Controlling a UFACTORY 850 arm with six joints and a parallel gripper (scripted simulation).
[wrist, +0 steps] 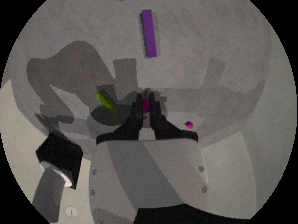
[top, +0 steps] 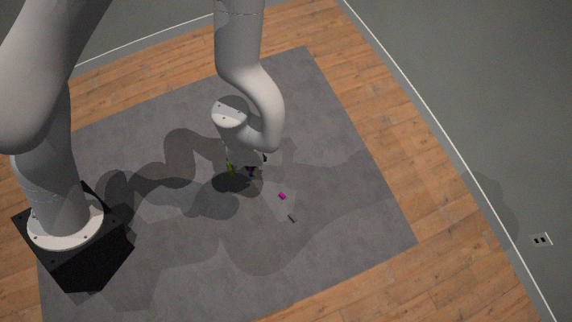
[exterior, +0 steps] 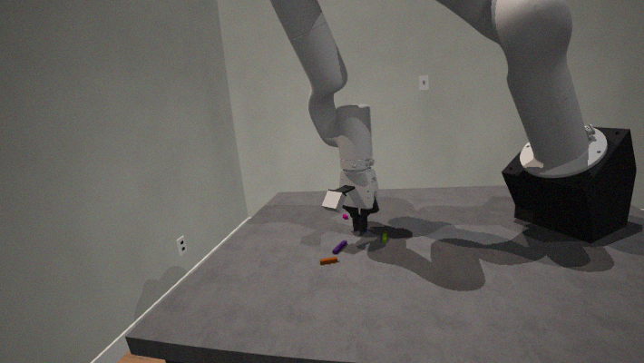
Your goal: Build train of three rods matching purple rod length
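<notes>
My hand is 30 mm above the blue rod and 20 mm to the left of it. Round my hand: lime rod (70 mm behind, 30 mm below, 10 mm to the left); purple rod (90 mm to the left, 30 mm below, 30 mm ahead); orange rod (160 mm to the left, 30 mm below, 20 mm ahead).
</notes>
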